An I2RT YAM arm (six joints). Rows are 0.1 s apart.
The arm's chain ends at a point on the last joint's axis. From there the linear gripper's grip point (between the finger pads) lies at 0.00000 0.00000 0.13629 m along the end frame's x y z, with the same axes.
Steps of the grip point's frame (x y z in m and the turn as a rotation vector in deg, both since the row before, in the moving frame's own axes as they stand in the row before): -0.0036, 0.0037, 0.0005, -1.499, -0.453, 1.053; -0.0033, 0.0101, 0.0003, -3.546, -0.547, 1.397; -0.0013, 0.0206, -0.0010, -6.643, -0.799, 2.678; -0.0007, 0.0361, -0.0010, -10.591, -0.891, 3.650; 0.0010, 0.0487, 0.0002, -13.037, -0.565, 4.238
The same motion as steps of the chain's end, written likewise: -0.0025, 0.0001, 0.0006, -1.499, -0.453, 1.053; -0.0019, 0.0017, 0.0006, -3.546, -0.547, 1.397; 0.0010, 0.0049, -0.0001, -6.643, -0.799, 2.678; 0.0022, 0.0111, 0.0013, -10.591, -0.891, 3.650; 0.0035, 0.0180, 0.0037, -13.037, -0.565, 4.238
